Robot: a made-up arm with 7 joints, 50 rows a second.
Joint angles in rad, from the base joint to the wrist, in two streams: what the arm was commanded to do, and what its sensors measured. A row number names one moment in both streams.
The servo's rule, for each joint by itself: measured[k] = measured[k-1] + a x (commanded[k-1-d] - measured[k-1]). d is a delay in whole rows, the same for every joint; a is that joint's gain. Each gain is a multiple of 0.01, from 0.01 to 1. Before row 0 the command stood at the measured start. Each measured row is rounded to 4 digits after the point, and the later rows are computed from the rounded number. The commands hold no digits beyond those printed.
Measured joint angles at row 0: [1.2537 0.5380 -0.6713 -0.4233 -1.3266 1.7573 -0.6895]
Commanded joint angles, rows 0 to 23: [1.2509 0.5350 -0.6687 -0.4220 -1.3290 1.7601 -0.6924]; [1.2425 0.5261 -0.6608 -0.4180 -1.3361 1.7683 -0.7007]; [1.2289 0.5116 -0.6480 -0.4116 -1.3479 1.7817 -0.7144]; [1.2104 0.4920 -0.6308 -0.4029 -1.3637 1.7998 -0.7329]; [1.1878 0.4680 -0.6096 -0.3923 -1.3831 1.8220 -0.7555]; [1.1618 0.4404 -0.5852 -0.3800 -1.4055 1.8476 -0.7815]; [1.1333 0.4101 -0.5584 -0.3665 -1.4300 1.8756 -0.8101]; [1.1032 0.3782 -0.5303 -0.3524 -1.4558 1.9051 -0.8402]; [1.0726 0.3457 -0.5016 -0.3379 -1.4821 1.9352 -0.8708]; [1.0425 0.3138 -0.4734 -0.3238 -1.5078 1.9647 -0.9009]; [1.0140 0.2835 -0.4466 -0.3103 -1.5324 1.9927 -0.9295]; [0.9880 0.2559 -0.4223 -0.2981 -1.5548 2.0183 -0.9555]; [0.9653 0.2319 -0.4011 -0.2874 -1.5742 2.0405 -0.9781]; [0.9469 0.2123 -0.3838 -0.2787 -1.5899 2.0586 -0.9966]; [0.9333 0.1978 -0.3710 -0.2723 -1.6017 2.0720 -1.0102]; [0.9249 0.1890 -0.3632 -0.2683 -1.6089 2.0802 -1.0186]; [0.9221 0.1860 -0.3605 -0.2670 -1.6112 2.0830 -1.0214]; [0.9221 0.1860 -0.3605 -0.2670 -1.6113 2.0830 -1.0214]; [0.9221 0.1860 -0.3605 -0.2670 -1.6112 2.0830 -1.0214]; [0.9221 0.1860 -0.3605 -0.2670 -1.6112 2.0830 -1.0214]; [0.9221 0.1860 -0.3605 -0.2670 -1.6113 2.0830 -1.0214]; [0.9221 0.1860 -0.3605 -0.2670 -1.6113 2.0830 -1.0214]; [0.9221 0.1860 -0.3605 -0.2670 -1.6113 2.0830 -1.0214]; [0.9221 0.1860 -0.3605 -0.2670 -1.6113 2.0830 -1.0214]
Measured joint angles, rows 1 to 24: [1.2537 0.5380 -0.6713 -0.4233 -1.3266 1.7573 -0.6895]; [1.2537 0.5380 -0.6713 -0.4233 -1.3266 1.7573 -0.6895]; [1.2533 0.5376 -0.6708 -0.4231 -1.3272 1.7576 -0.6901]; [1.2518 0.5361 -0.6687 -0.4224 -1.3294 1.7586 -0.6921]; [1.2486 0.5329 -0.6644 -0.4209 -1.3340 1.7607 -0.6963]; [1.2433 0.5276 -0.6573 -0.4184 -1.3414 1.7642 -0.7033]; [1.2355 0.5199 -0.6473 -0.4147 -1.3518 1.7694 -0.7132]; [1.2252 0.5096 -0.6343 -0.4098 -1.3652 1.7764 -0.7262]; [1.2123 0.4967 -0.6184 -0.4037 -1.3814 1.7853 -0.7421]; [1.1970 0.4813 -0.5999 -0.3965 -1.4000 1.7961 -0.7607]; [1.1796 0.4637 -0.5793 -0.3883 -1.4205 1.8086 -0.7816]; [1.1604 0.4442 -0.5571 -0.3793 -1.4423 1.8226 -0.8043]; [1.1399 0.4233 -0.5339 -0.3696 -1.4648 1.8379 -0.8281]; [1.1186 0.4015 -0.5105 -0.3596 -1.4873 1.8541 -0.8523]; [1.0971 0.3795 -0.4875 -0.3495 -1.5090 1.8709 -0.8762]; [1.0761 0.3578 -0.4657 -0.3396 -1.5292 1.8878 -0.8991]; [1.0561 0.3370 -0.4458 -0.3302 -1.5473 1.9044 -0.9202]; [1.0377 0.3178 -0.4285 -0.3215 -1.5627 1.9202 -0.9389]; [1.0215 0.3007 -0.4142 -0.3139 -1.5748 1.9349 -0.9546]; [1.0076 0.2858 -0.4029 -0.3073 -1.5839 1.9482 -0.9673]; [0.9956 0.2728 -0.3940 -0.3017 -1.5907 1.9603 -0.9776]; [0.9853 0.2615 -0.3870 -0.2968 -1.5958 1.9713 -0.9859]; [0.9765 0.2517 -0.3814 -0.2926 -1.5997 1.9814 -0.9926]; [0.9689 0.2432 -0.3770 -0.2890 -1.6026 1.9905 -0.9981]
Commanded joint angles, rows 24 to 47: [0.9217 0.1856 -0.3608 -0.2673 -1.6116 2.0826 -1.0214]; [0.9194 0.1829 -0.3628 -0.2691 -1.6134 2.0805 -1.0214]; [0.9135 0.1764 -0.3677 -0.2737 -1.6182 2.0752 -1.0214]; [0.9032 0.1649 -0.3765 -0.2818 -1.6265 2.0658 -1.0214]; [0.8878 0.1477 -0.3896 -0.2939 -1.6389 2.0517 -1.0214]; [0.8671 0.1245 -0.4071 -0.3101 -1.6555 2.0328 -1.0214]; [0.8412 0.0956 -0.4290 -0.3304 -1.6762 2.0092 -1.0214]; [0.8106 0.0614 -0.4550 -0.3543 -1.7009 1.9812 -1.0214]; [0.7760 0.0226 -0.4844 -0.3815 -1.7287 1.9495 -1.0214]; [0.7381 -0.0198 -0.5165 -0.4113 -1.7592 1.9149 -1.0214]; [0.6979 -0.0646 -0.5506 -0.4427 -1.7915 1.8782 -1.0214]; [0.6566 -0.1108 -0.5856 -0.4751 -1.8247 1.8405 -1.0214]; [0.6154 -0.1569 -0.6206 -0.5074 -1.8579 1.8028 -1.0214]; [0.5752 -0.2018 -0.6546 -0.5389 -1.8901 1.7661 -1.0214]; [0.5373 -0.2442 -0.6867 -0.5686 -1.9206 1.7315 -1.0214]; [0.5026 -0.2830 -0.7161 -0.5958 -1.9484 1.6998 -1.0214]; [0.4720 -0.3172 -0.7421 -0.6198 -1.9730 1.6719 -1.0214]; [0.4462 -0.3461 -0.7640 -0.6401 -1.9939 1.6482 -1.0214]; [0.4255 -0.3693 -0.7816 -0.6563 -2.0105 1.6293 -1.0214]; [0.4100 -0.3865 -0.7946 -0.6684 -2.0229 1.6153 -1.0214]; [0.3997 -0.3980 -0.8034 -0.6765 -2.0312 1.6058 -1.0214]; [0.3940 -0.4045 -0.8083 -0.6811 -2.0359 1.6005 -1.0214]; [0.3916 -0.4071 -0.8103 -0.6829 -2.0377 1.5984 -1.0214]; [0.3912 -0.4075 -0.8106 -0.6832 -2.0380 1.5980 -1.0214]
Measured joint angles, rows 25 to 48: [0.9623 0.2358 -0.3735 -0.2859 -1.6048 1.9988 -1.0025]; [0.9567 0.2293 -0.3708 -0.2833 -1.6064 2.0064 -1.0061]; [0.9518 0.2236 -0.3687 -0.2811 -1.6077 2.0133 -1.0090]; [0.9473 0.2183 -0.3675 -0.2794 -1.6091 2.0193 -1.0114]; [0.9426 0.2129 -0.3675 -0.2786 -1.6114 2.0243 -1.0133]; [0.9371 0.2067 -0.3694 -0.2790 -1.6152 2.0280 -1.0148]; [0.9302 0.1990 -0.3736 -0.2811 -1.6211 2.0301 -1.0161]; [0.9214 0.1893 -0.3806 -0.2852 -1.6297 2.0303 -1.0171]; [0.9102 0.1771 -0.3908 -0.2915 -1.6413 2.0284 -1.0179]; [0.8963 0.1621 -0.4043 -0.3003 -1.6562 2.0242 -1.0186]; [0.8795 0.1440 -0.4211 -0.3117 -1.6743 2.0175 -1.0191]; [0.8597 0.1227 -0.4411 -0.3256 -1.6955 2.0083 -1.0195]; [0.8370 0.0984 -0.4641 -0.3420 -1.7195 1.9966 -1.0199]; [0.8117 0.0712 -0.4896 -0.3606 -1.7458 1.9826 -1.0202]; [0.7842 0.0415 -0.5171 -0.3812 -1.7738 1.9664 -1.0204]; [0.7549 0.0099 -0.5460 -0.4033 -1.8029 1.9484 -1.0206]; [0.7244 -0.0231 -0.5755 -0.4264 -1.8323 1.9289 -1.0208]; [0.6933 -0.0569 -0.6050 -0.4501 -1.8613 1.9083 -1.0209]; [0.6623 -0.0907 -0.6338 -0.4739 -1.8892 1.8870 -1.0210]; [0.6320 -0.1239 -0.6611 -0.4972 -1.9154 1.8655 -1.0211]; [0.6031 -0.1558 -0.6864 -0.5195 -1.9392 1.8442 -1.0212]; [0.5761 -0.1858 -0.7091 -0.5403 -1.9601 1.8236 -1.0212]; [0.5514 -0.2134 -0.7289 -0.5594 -1.9779 1.8040 -1.0212]; [0.5294 -0.2382 -0.7456 -0.5764 -1.9924 1.7857 -1.0212]
